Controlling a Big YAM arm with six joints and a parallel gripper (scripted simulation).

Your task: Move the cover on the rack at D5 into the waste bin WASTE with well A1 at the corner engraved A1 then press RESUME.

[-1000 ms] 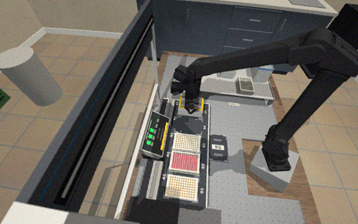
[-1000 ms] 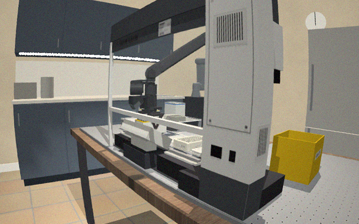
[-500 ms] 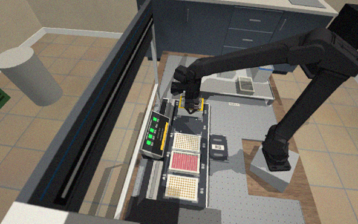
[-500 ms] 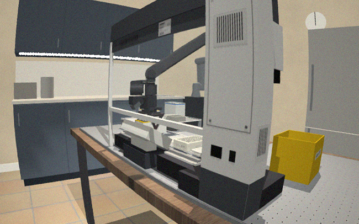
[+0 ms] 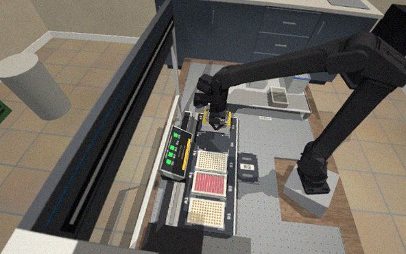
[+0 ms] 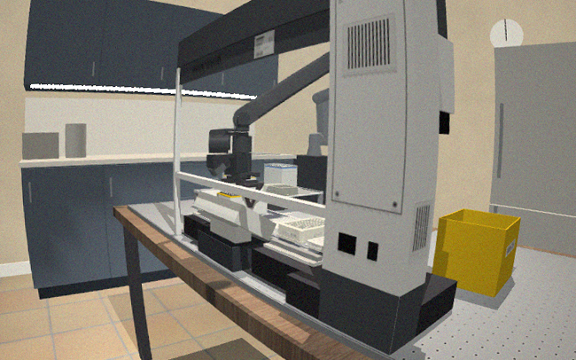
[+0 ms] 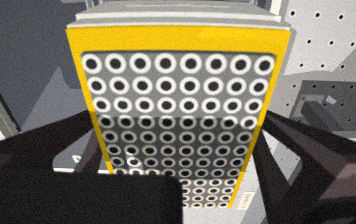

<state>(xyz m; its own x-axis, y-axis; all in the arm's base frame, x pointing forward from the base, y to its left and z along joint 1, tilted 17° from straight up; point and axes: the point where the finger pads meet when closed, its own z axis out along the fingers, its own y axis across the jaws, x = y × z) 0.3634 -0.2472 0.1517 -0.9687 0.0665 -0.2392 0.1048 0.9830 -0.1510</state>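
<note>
Right now my hand is 1 cm below the tip rack and 1 cm short of it. Also, from my hand: spare nest RG (19 cm to the left, 14 cm behind, 8 cm below); then liquid handler tower (59 cm to the left, 23 cm ahead, 19 cm above); then shelf (29 cm behind, 26 cm to the right, 3 cm below).
</note>
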